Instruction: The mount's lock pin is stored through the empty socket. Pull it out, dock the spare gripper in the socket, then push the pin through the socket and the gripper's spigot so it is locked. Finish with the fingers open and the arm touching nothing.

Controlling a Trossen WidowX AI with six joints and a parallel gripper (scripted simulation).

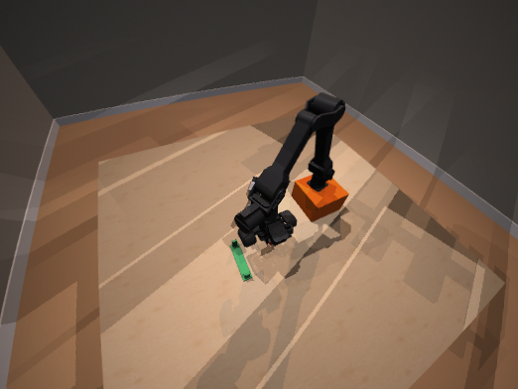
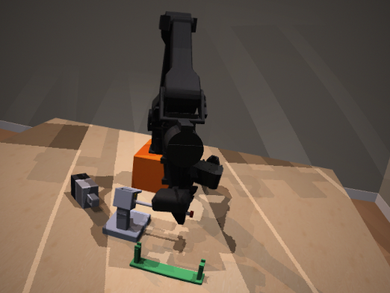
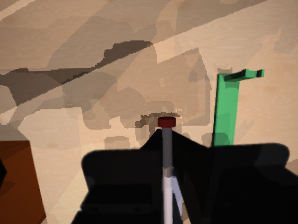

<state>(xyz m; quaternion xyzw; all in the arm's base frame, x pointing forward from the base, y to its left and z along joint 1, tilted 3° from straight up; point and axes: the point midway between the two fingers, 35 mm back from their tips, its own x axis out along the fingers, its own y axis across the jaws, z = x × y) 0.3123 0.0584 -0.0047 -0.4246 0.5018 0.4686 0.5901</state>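
Now: gripper tip 10 cm short of the green rack, 3 cm above it and 2 cm to the left of it. From my gripper tip the other things lie so: socket: 12 cm to the right, 4 cm behind; spare gripper: 23 cm to the right, 12 cm behind, 3 cm below.
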